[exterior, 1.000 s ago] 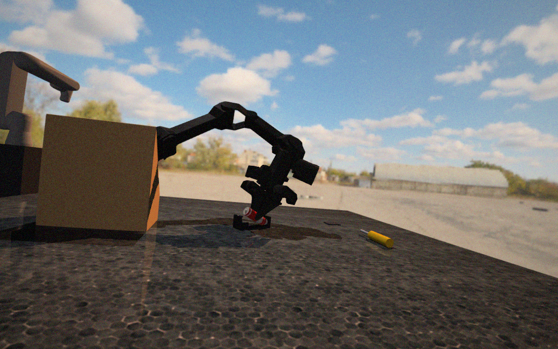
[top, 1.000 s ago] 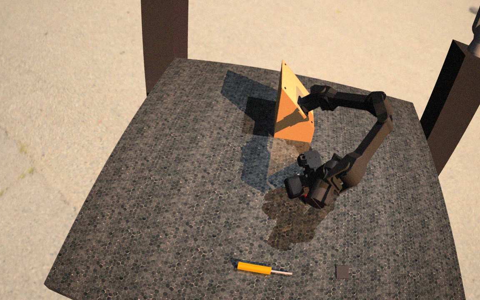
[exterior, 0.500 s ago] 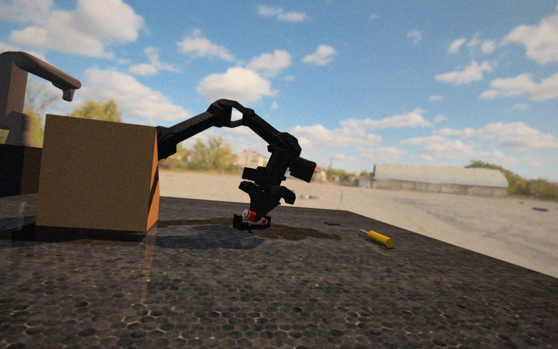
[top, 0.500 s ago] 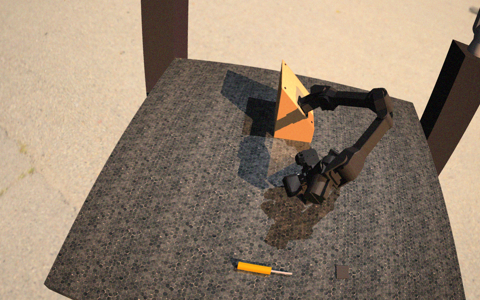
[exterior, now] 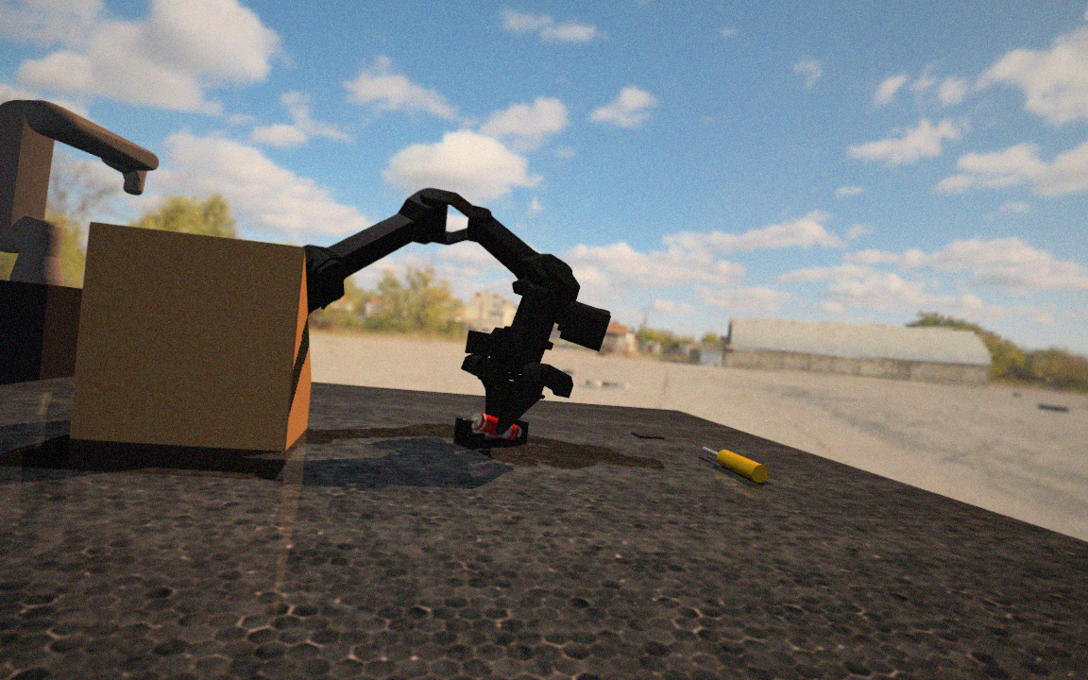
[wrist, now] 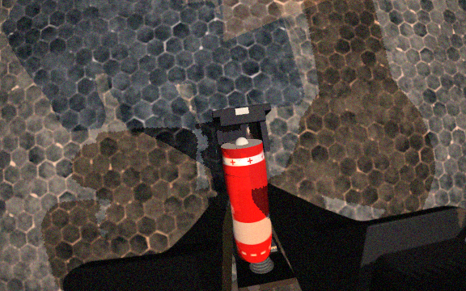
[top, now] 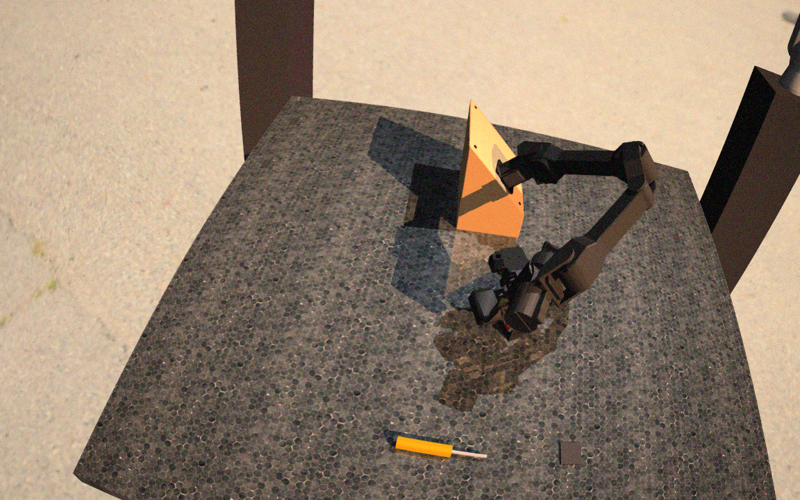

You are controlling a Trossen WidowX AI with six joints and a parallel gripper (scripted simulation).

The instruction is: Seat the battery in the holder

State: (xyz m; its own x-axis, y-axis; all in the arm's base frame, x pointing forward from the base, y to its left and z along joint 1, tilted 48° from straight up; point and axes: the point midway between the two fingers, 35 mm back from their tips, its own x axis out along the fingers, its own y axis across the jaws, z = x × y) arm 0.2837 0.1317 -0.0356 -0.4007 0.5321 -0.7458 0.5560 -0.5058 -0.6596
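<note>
The battery is 1 cm above my gripper tip. From my gripper tip the other things lie so: yellow-handled screwdriver (32 cm ahead, 5 cm to the right).
</note>
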